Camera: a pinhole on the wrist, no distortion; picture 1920 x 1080 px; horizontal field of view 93.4 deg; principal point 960.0 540.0 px. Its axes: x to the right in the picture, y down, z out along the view. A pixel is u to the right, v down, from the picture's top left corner.
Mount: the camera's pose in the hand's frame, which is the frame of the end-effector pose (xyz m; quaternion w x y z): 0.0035 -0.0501 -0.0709 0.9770 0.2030 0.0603 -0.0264
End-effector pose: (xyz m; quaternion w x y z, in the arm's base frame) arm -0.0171 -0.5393 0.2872 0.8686 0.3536 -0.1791 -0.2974
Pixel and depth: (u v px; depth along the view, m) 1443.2 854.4 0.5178
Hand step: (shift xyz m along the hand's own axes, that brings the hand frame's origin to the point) 0.3468 -0.0997 0.4357
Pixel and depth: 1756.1 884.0 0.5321
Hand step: 0.5401 -0.0902 0.4329
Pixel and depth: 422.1 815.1 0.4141
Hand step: -0.1867 -0.0936 0.3873
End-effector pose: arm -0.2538 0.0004 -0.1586 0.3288 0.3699 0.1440 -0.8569
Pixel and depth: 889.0 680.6 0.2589
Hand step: 0.0141 -0.1162 0.1832
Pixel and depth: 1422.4 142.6 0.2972
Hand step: 0.1760 -0.2927 0.1288
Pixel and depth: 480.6 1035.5 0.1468
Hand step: -0.0518 -0.0330 0.1044
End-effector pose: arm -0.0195 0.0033 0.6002 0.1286 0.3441 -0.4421 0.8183
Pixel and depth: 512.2 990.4 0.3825
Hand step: -0.1287 -0.0234 0.3766
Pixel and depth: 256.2 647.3 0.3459
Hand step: -0.2231 -0.1435 0.2947
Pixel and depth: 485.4 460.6 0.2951
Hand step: -0.1203 -0.1876 0.2074
